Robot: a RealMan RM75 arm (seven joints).
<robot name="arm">
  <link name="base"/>
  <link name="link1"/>
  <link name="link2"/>
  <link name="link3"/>
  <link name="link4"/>
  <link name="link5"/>
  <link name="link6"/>
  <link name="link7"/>
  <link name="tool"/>
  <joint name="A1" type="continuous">
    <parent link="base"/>
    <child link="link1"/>
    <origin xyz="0 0 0.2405" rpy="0 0 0"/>
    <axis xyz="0 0 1"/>
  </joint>
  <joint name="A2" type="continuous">
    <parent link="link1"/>
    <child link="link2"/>
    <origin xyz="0 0 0" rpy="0 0 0"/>
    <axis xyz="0 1 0"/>
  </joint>
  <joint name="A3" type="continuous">
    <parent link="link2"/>
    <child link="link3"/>
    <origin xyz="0 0 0.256" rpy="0 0 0"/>
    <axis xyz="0 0 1"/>
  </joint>
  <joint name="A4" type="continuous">
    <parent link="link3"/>
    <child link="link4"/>
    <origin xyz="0 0 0" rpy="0 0 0"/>
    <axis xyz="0 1 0"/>
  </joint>
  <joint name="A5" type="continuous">
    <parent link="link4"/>
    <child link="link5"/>
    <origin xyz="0 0 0.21" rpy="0 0 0"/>
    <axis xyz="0 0 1"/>
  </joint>
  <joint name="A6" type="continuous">
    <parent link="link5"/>
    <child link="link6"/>
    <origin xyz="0 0 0" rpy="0 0 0"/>
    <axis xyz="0 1 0"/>
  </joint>
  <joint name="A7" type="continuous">
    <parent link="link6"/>
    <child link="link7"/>
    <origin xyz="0 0 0.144" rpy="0 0 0"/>
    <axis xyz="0 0 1"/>
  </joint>
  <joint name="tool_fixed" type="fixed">
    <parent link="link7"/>
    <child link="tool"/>
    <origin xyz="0 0 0" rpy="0 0 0"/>
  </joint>
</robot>
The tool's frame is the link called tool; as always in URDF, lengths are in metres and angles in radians. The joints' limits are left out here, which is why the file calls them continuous.
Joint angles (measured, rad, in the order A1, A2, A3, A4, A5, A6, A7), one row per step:
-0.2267 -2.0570 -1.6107 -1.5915 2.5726 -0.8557 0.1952
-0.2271 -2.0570 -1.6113 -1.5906 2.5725 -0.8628 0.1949
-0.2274 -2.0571 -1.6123 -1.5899 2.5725 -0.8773 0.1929
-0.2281 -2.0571 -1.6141 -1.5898 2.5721 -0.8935 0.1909
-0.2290 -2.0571 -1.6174 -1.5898 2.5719 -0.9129 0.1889
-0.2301 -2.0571 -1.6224 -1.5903 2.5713 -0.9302 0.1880
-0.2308 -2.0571 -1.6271 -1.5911 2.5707 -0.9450 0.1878
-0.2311 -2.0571 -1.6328 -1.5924 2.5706 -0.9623 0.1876
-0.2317 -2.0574 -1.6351 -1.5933 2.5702 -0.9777 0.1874
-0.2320 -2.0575 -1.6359 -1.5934 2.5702 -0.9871 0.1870
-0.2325 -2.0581 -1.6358 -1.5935 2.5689 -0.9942 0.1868
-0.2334 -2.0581 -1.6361 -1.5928 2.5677 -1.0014 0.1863
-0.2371 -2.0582 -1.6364 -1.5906 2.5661 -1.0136 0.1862
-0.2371 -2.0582 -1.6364 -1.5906 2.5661 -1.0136 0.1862
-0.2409 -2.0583 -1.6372 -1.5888 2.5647 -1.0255 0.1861
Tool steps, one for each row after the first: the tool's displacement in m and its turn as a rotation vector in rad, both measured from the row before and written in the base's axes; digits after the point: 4 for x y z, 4 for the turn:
-0.0007 -0.0005 -0.0006 -0.0059 0.0008 0.0044
-0.0012 -0.0012 -0.0011 -0.0114 0.0008 0.0092
-0.0011 -0.0013 -0.0009 -0.0120 0.0006 0.0095
-0.0014 -0.0014 -0.0007 -0.0133 0.0010 0.0115
-0.0012 -0.0011 0.0000 -0.0102 0.0006 0.0099
-0.0010 -0.0010 0.0001 -0.0083 0.0007 0.0082
-0.0014 -0.0012 0.0003 -0.0093 0.0013 0.0098
-0.0007 -0.0013 -0.0006 -0.0109 0.0011 0.0073
-0.0005 -0.0008 -0.0005 -0.0072 0.0010 0.0049
0.0000 -0.0007 -0.0008 -0.0065 -0.0008 0.0029
-0.0002 -0.0006 -0.0006 -0.0064 -0.0004 0.0036
0.0001 -0.0006 -0.0013 -0.0116 0.0003 0.0043
0.0000 0.0000 0.0000 0.0000 0.0000 0.0000
0.0002 -0.0005 -0.0010 -0.0107 0.0003 0.0039

